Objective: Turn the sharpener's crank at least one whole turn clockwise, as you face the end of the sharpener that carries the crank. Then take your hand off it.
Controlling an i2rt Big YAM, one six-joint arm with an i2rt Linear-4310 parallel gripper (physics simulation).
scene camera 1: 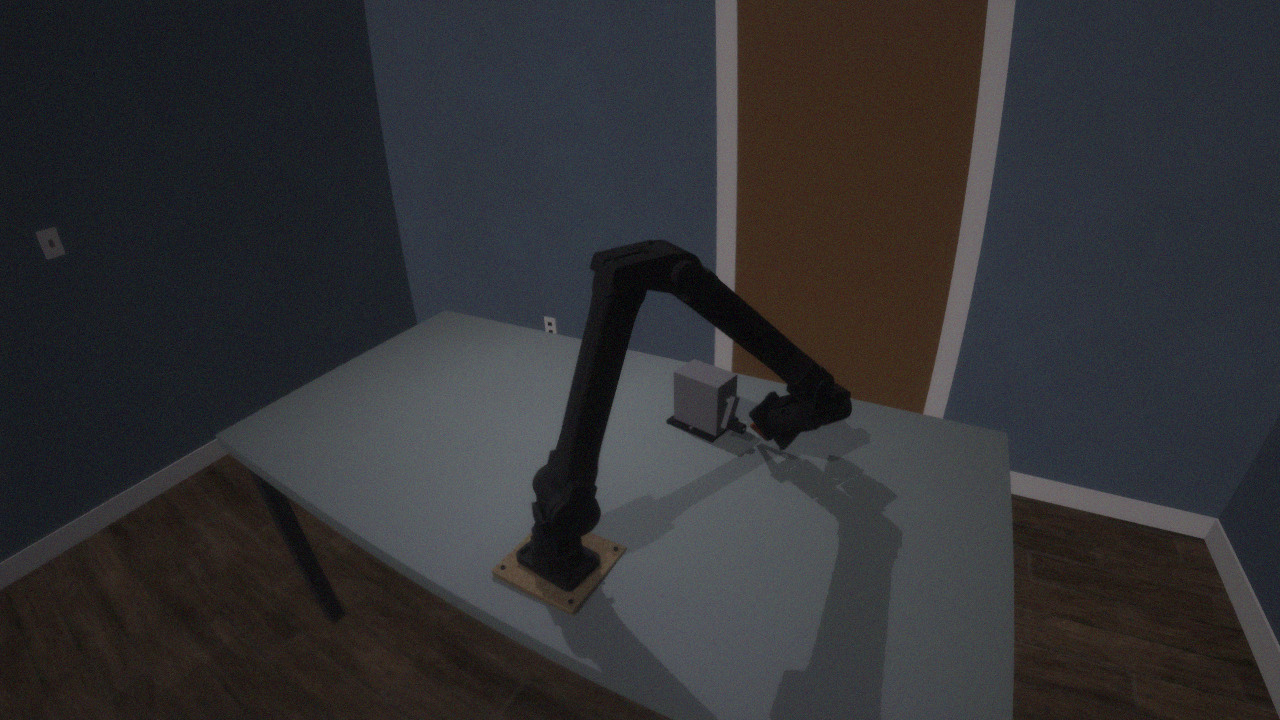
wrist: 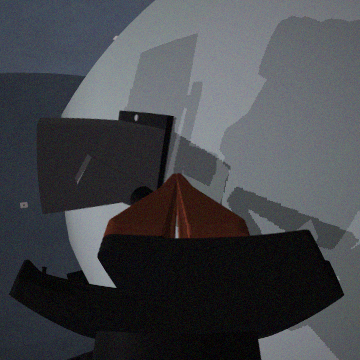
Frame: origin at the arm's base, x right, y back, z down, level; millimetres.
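Seen in the pictures: gripper, fingertip midpoint: (scene camera 1: 752, 425) (wrist: 176, 180); arm's base, origin of the base link: (scene camera 1: 558, 561).
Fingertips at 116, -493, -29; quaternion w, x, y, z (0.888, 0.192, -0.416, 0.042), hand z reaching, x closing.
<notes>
Offsets run from my fingertips to a thing's top centre, as dx, dy, dz. "spot": to the spot under its first point. Level surfaces: height alone.
The sharpener @[spot: -104, +32, -52] (scene camera 1: 702, 398) (wrist: 100, 160) is a grey box on a dark base (scene camera 1: 687, 429) (wrist: 150, 120), standing upright toward the back of the table. Its crank shows as a pale bar @[-28, +15, -60] (scene camera 1: 729, 411) on the end facing the gripper, with a dark knob @[-24, +26, -15] (scene camera 1: 737, 427) low at that end. In the wrist view the dark round knob (wrist: 141, 194) is partly hidden behind the orange fingers. My gripper (scene camera 1: 757, 431) (wrist: 176, 180) is shut and empty, with its fingertips beside the knob on the crank side. In the scene view a gap shows between knob and fingers; contact cannot be judged in the wrist view.
The pale table @[dz +38] (scene camera 1: 429, 420) (wrist: 230, 50) carries the arm's wooden base plate (scene camera 1: 505, 573) near its front edge. The arm arches over the table toward the sharpener. Shadows of arm and sharpener fall on the table. A wall with a brown panel (scene camera 1: 850, 179) stands behind the table.
</notes>
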